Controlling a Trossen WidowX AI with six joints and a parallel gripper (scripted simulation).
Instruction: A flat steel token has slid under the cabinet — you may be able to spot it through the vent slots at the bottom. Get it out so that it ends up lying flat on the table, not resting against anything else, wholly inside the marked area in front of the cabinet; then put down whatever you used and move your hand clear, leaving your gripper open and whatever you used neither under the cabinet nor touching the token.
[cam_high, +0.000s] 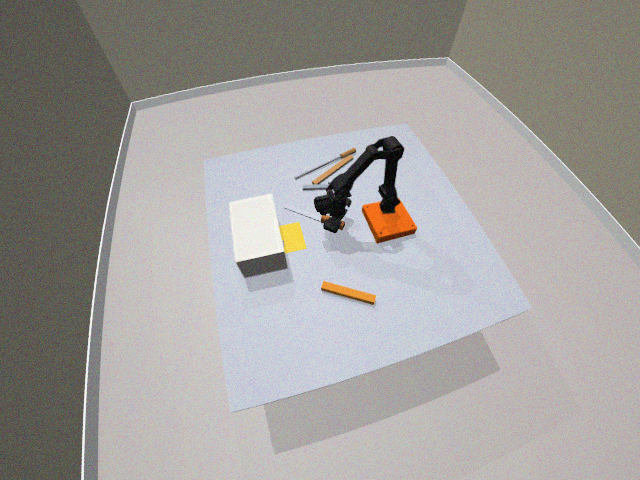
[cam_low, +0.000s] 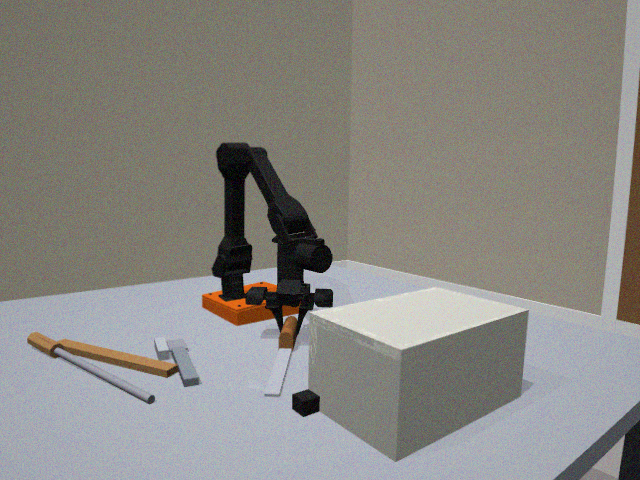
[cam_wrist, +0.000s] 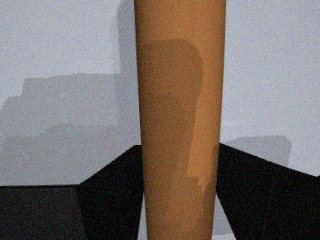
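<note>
The orange flat bar is 340 mm to the left of my gripper tip, 10 mm ahead of it and 10 mm above it. The rest, counted from my gripper tip: small grey token 270 mm ahead, 70 mm to the left, 10 mm below; wooden stick 360 mm to the right, 40 mm behind.
</note>
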